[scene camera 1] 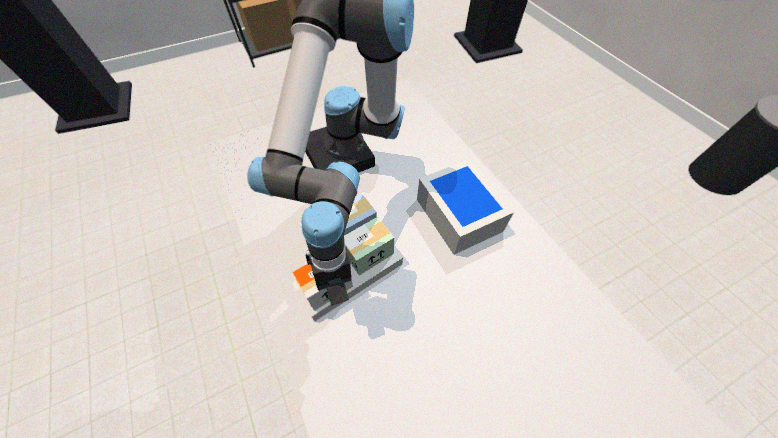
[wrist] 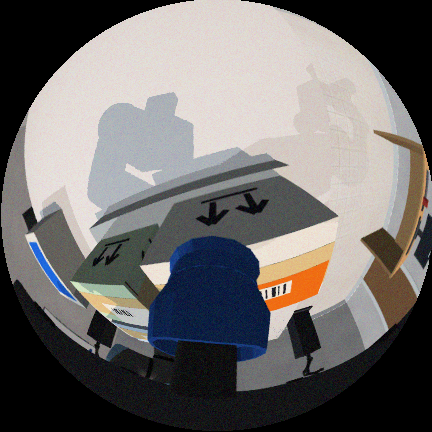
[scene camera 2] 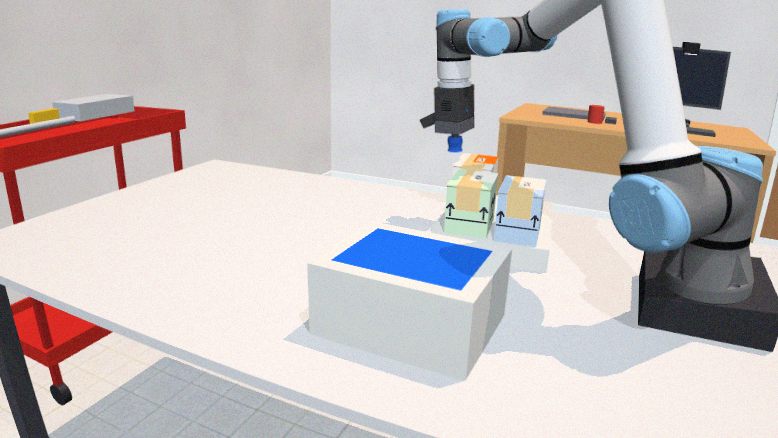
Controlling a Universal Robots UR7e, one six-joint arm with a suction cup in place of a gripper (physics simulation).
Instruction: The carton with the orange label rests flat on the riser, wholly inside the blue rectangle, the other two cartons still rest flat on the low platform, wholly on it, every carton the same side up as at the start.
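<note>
The white carton with the orange label rests upright at one end of the low platform. The green carton stands beside it, and the blue carton stands behind the green one in scene camera 1. The riser bears the blue rectangle, with no carton on it. My suction cup is open, holds nothing and hangs above the orange-label carton with a gap; the tool hides it in scene camera 1.
The arm's base stands on the white table. A red cart stands past one table side. A wooden desk with a red mug stands beyond the cartons.
</note>
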